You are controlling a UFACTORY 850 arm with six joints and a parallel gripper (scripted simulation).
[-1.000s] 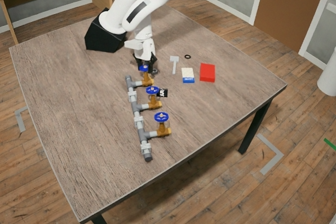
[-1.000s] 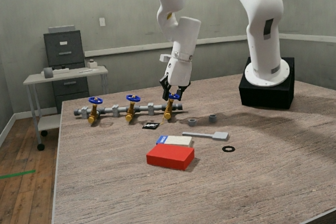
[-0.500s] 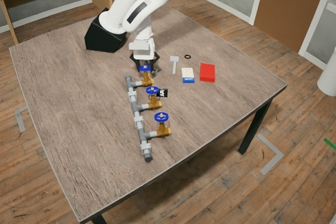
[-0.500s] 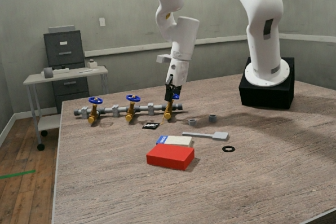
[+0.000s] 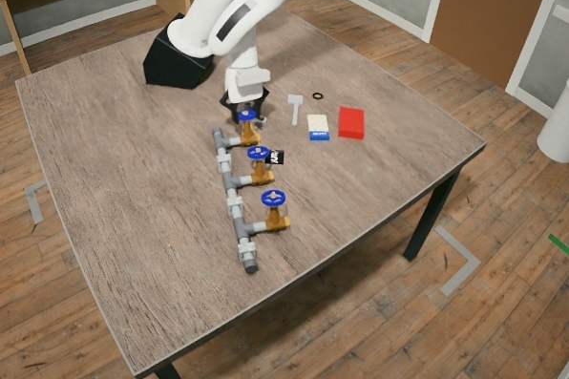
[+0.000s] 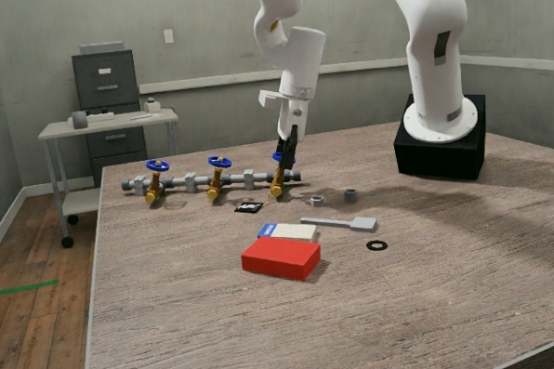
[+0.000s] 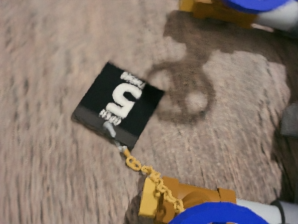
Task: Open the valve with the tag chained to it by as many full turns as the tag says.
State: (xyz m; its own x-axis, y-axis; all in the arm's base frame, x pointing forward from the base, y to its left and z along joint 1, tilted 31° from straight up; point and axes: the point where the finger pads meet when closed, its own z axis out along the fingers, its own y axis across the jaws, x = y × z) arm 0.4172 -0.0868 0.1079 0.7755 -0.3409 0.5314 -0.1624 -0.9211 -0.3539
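Right now my hand is 50 mm past the grey hex nut, 90 mm to the right of it and 90 mm above it. Round my hand: grey cap (130 mm behind, 90 mm to the left, 100 mm below); grey t-shaped tool (50 mm behind, 230 mm to the left, 100 mm below); black tag (100 mm ahead, 40 mm to the left, 100 mm below).
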